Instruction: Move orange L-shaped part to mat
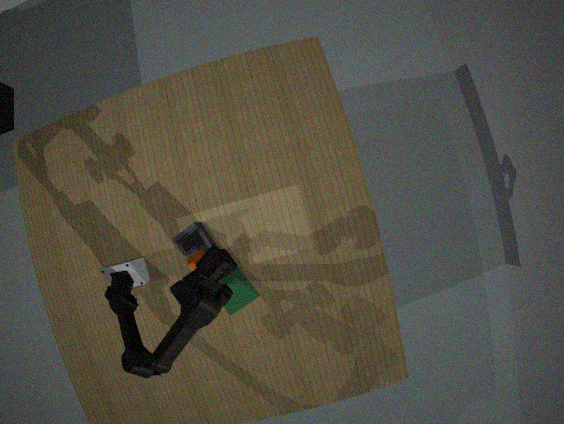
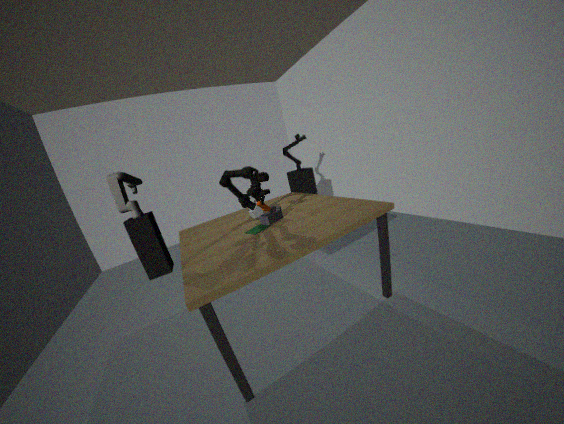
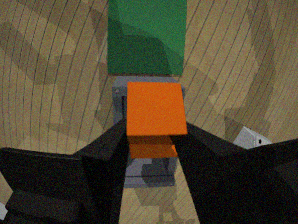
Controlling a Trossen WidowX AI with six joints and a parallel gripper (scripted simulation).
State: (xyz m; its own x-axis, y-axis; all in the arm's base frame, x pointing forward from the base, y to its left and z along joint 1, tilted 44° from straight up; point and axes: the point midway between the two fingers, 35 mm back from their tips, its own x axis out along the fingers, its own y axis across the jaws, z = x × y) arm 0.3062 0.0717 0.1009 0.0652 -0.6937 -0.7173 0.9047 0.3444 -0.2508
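Now: the green mat 17 cm below my gripper tip, 8 cm to the right of it and 3 cm ahead of it. Round my gripper tip: orange L-shaped part (3 cm below, 3 cm behind, 2 cm to the left).
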